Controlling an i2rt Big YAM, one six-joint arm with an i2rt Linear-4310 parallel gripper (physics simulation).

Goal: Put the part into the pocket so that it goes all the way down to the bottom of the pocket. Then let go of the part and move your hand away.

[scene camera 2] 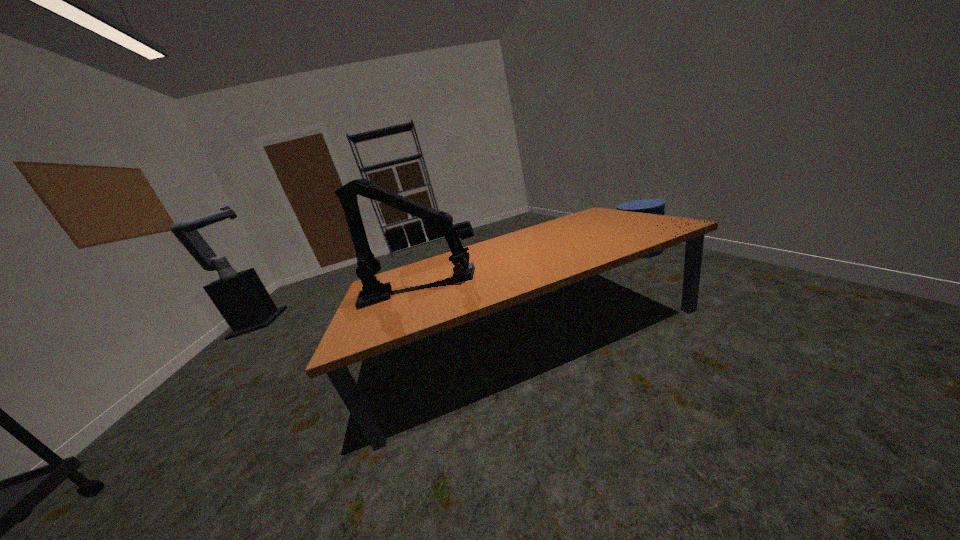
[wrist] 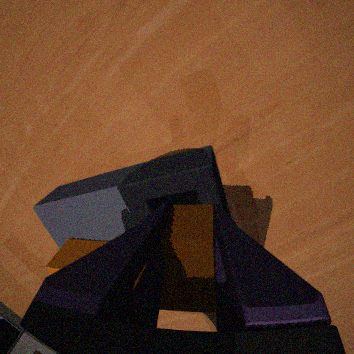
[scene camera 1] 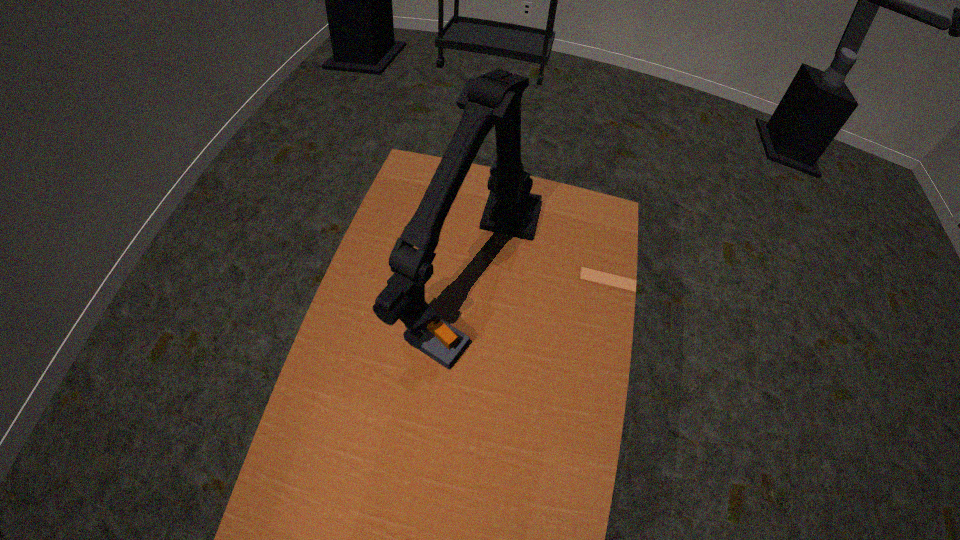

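Where they show: gripper, fingertip midpoint: (scene camera 2: 466, 271) (wrist: 191, 211) (scene camera 1: 413, 329); arm's base, link origin: (scene camera 2: 374, 292) (scene camera 1: 511, 210).
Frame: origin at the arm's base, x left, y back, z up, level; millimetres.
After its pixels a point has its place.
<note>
The orange part (scene camera 1: 444, 334) @[x -64, y -464, z 39 mm] (wrist: 194, 240) @[x -150, y -461, z 38 mm] is held between the fingers of my gripper (scene camera 1: 428, 326) @[x -145, y -462, z 12 mm] (wrist: 191, 211) @[x -145, y -462, z 12 mm]. A piece of the part also shows left of the left finger in the wrist view. In scene camera 1 the part lies over the blue-grey pocket block (scene camera 1: 437, 350) @[x -73, y -496, z 7 mm] (wrist: 92, 212) @[x -85, y -492, z 8 mm], along its upper right side. The block is on the table, partly in the gripper's shadow. A dark opening shows beyond the fingertips in the wrist view, but fingers and shadow hide most of the pocket. I cannot tell how deep the part sits. In scene camera 2 the gripper (scene camera 2: 461, 270) @[x -145, y -462, z 12 mm] is low over the table.
The arm's base stands on the wooden table (scene camera 1: 429, 443) @[x -27, y -718, z -29 mm] (scene camera 2: 537, 251) @[x -81, y -866, z -29 mm], at its far end in scene camera 1. A pale strip (scene camera 1: 607, 278) lies near the table's right edge. A cart (scene camera 1: 493, 40) and another arm on a pedestal (scene camera 1: 810, 114) stand on the floor beyond.
</note>
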